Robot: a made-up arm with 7 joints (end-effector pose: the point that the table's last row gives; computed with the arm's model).
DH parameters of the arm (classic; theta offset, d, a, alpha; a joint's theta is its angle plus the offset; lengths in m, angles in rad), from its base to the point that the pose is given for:
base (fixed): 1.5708 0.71 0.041 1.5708
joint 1: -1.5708 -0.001 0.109 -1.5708
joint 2: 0 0.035 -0.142 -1.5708
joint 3: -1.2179 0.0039 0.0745 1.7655
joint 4: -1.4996 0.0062 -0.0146 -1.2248
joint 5: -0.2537 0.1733 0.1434 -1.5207
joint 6: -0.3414 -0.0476 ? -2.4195
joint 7: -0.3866 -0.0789 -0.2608 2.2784
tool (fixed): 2.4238 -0.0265 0 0
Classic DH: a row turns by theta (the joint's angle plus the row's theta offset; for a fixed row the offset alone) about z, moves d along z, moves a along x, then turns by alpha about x.
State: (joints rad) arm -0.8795 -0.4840 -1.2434 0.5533 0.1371 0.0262 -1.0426
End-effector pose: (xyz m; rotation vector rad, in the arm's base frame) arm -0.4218 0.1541 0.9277 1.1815 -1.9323 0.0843
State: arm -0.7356 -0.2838 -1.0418 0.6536 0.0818 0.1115 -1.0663
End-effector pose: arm -0.3683 0.2339 0.9685 0.9418 -1.9490 -0.0403
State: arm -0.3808 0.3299 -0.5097 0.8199 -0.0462 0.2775 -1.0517
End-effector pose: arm -0.0903 0.3476 1.0804 0.4564 -1.6113 -0.3111
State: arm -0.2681 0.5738 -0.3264 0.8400 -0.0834 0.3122 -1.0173
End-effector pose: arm 0.0246 0.3567 1.0869 0.3703 -1.4077 -0.3487
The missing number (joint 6, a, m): -0.1801
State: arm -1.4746 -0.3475 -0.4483 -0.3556 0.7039 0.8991 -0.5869
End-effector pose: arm 0.0497 0.4951 0.2772 -1.3807 -2.3103 0.6779
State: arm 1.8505 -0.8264 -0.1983 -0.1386 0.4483 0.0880 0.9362
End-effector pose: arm -0.2980 0.1890 0.9280 0.0124 1.2131 1.0695
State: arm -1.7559 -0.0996 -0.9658 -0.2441 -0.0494 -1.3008 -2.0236
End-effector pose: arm -0.0526 0.3061 0.5348 -0.4998 -1.5676 1.4079
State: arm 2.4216 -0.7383 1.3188 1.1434 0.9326 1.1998 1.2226
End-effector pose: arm -0.3613 0.0194 1.1015 -1.6593 2.2292 1.2600
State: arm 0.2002 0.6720 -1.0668 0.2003 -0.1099 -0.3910 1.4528
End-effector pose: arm 0.0104 0.2278 0.6430 -0.8362 1.1282 0.7615
